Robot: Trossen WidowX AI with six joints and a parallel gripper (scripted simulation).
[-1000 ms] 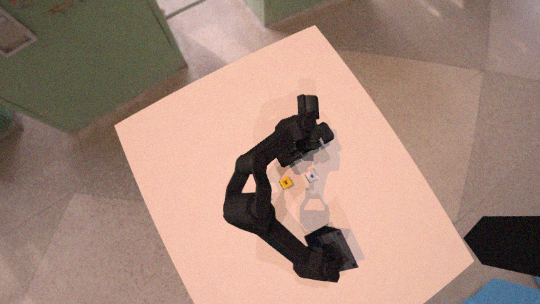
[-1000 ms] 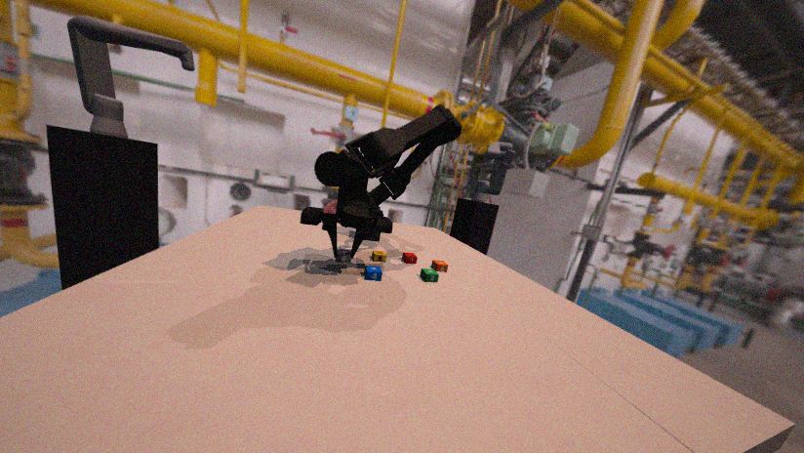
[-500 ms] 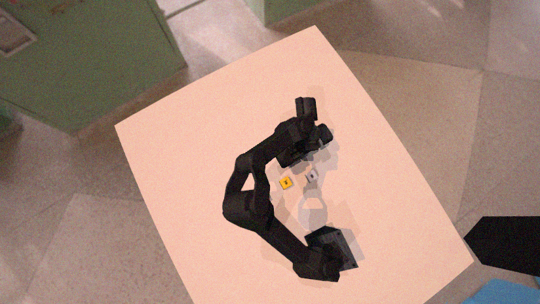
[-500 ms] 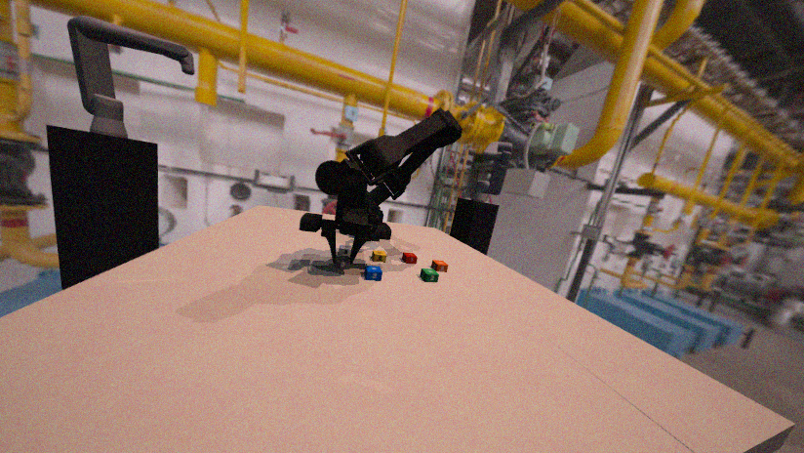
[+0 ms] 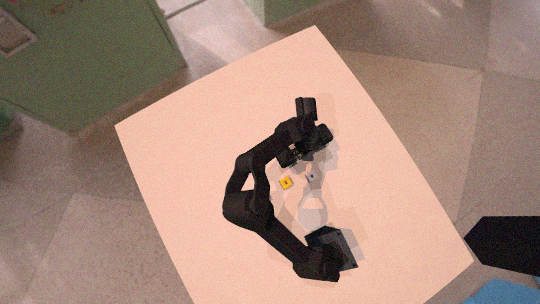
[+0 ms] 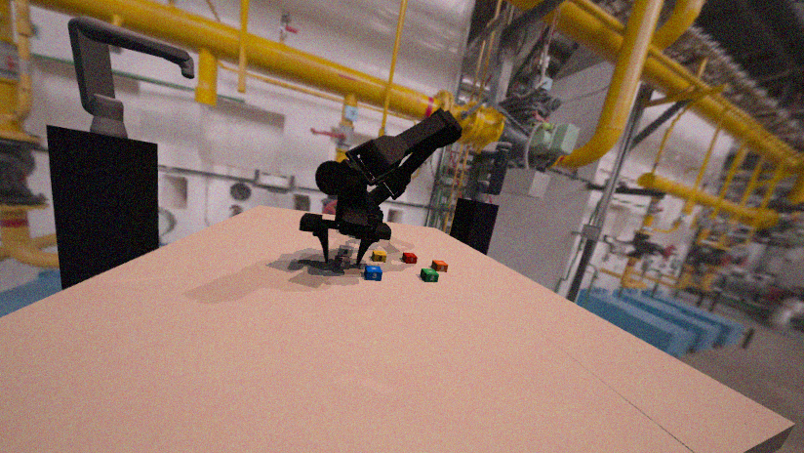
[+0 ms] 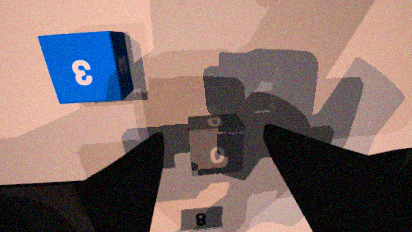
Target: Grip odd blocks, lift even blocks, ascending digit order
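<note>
Right now the grey block is 1 cm behind my gripper tip. From my gripper tip the other things lie so: blue block 5 cm ahead, 6 cm to the left; yellow block 6 cm behind, 10 cm to the left; white block 9 cm behind, 2 cm to the left.
</note>
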